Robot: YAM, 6 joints.
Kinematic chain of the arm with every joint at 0, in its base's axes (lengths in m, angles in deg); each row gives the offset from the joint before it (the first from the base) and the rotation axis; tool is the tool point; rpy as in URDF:
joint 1: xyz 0 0 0.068 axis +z
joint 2: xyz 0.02 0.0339 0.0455 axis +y
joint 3: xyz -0.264 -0.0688 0 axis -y
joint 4: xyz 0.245 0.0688 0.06 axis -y
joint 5: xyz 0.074 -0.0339 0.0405 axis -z
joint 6: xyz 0.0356 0 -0.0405 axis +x
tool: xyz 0 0 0 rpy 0 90 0
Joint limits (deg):
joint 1: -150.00..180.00
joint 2: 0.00..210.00
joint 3: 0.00..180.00
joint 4: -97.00..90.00
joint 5: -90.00..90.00
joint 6: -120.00..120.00
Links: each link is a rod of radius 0.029 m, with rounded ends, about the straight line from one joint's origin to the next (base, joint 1, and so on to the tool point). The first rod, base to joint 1, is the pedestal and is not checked.
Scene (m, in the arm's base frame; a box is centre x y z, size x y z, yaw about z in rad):
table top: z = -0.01
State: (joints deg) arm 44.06 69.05 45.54 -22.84 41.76 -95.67
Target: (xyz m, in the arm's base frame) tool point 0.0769 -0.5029 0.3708
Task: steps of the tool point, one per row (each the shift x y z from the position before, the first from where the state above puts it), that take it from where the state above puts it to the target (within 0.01 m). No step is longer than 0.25 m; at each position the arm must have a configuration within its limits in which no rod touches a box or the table.
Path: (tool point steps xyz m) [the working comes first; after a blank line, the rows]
Joints at the target: 96.33 4.84 131.66 6.39 36.08 -95.67
Straight joint move there: clear.

1: -0.0390 0.0100 0.1316
2: -0.0691 -0.0565 0.1194
3: -0.0666 -0.1250 0.0759
4: -0.0319 -0.1713 0.0087
5: 0.0212 -0.1768 -0.0687
6: 0.0707 -0.1357 -0.1407

